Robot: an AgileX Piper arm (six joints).
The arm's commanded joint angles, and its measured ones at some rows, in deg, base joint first. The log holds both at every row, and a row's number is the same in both.
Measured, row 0:
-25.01, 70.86, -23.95, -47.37, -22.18, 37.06
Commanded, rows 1 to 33:
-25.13, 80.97, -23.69, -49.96, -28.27, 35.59
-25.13, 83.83, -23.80, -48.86, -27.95, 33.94
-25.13, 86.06, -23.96, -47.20, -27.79, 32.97
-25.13, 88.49, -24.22, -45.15, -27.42, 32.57
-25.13, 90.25, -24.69, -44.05, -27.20, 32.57
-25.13, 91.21, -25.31, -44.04, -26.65, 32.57
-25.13, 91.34, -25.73, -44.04, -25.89, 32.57
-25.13, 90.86, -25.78, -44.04, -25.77, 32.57
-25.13, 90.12, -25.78, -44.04, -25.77, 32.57
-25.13, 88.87, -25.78, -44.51, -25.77, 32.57
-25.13, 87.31, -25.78, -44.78, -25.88, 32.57
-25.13, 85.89, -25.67, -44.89, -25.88, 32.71
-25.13, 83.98, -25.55, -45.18, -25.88, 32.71
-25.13, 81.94, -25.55, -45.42, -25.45, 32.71
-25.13, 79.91, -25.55, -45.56, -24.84, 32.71
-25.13, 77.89, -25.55, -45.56, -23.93, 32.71
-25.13, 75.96, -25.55, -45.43, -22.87, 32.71
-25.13, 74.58, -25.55, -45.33, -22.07, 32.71
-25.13, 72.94, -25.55, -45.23, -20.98, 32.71
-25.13, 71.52, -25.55, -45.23, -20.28, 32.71
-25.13, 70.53, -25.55, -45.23, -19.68, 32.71
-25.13, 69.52, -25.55, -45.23, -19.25, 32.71
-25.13, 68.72, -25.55, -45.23, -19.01, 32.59
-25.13, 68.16, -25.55, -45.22, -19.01, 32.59
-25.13, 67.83, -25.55, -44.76, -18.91, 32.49
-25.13, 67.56, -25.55, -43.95, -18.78, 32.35
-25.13, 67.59, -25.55, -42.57, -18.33, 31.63
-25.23, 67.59, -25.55, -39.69, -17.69, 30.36
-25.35, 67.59, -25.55, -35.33, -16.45, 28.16
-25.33, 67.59, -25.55, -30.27, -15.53, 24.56
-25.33, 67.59, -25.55, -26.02, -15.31, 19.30
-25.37, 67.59, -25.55, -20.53, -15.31, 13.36
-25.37, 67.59, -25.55, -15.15, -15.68, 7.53
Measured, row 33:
-25.01, 68.47, -25.00, -33.70, -13.37, 23.93
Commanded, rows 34 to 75:
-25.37, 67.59, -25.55, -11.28, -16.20, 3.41
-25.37, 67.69, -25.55, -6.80, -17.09, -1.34
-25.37, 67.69, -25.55, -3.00, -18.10, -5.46
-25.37, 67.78, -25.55, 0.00, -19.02, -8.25
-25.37, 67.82, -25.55, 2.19, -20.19, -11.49
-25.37, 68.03, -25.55, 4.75, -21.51, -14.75
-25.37, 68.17, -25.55, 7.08, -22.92, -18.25
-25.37, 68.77, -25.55, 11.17, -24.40, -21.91
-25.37, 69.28, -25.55, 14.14, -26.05, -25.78
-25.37, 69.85, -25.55, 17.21, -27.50, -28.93
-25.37, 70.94, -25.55, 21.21, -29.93, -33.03
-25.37, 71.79, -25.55, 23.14, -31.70, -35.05
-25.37, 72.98, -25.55, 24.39, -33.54, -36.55
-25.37, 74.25, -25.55, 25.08, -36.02, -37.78
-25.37, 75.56, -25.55, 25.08, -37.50, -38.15
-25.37, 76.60, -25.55, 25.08, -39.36, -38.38
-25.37, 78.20, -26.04, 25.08, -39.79, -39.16
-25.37, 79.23, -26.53, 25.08, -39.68, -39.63
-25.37, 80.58, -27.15, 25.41, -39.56, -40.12
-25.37, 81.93, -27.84, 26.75, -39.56, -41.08
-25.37, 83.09, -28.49, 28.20, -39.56, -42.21
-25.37, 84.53, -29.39, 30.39, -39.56, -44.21
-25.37, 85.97, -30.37, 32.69, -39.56, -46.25
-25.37, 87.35, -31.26, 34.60, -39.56, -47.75
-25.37, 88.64, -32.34, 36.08, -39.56, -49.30
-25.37, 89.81, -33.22, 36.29, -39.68, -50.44
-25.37, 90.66, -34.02, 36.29, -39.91, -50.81
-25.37, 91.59, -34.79, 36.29, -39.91, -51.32
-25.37, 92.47, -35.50, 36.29, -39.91, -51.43
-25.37, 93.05, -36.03, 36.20, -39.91, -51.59
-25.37, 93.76, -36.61, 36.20, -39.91, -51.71
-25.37, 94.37, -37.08, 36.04, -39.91, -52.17
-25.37, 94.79, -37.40, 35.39, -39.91, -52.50
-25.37, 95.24, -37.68, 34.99, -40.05, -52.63
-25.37, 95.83, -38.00, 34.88, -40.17, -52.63
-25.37, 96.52, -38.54, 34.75, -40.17, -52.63
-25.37, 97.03, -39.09, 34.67, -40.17, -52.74
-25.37, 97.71, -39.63, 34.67, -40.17, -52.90
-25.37, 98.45, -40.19, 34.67, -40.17, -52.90
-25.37, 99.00, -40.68, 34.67, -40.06, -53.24
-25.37, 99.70, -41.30, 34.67, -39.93, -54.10
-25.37, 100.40, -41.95, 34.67, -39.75, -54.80
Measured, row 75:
-25.26, 98.94, -39.27, 36.05, -35.16, -53.29
